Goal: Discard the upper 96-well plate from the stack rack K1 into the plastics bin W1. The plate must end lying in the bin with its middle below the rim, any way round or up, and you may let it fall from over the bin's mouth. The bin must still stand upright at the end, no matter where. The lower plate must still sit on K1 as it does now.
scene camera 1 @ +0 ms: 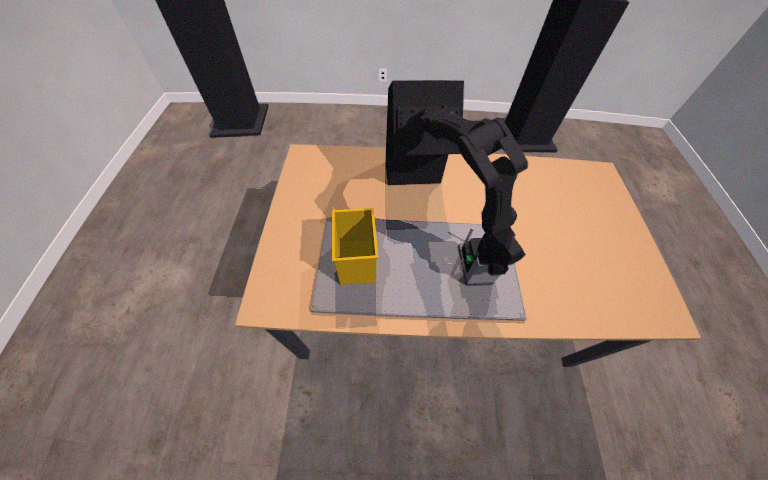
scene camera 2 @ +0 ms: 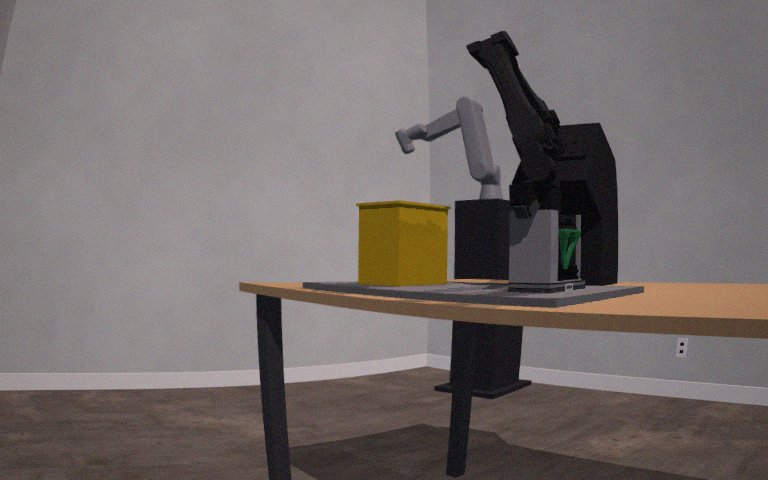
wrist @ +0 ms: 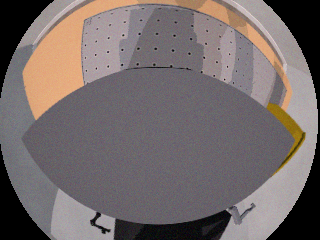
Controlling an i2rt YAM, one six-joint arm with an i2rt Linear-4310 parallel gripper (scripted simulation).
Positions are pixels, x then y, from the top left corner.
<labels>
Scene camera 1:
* yellow plastics bin W1: 354, 245
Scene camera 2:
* yellow plastics bin W1: 401, 243
</labels>
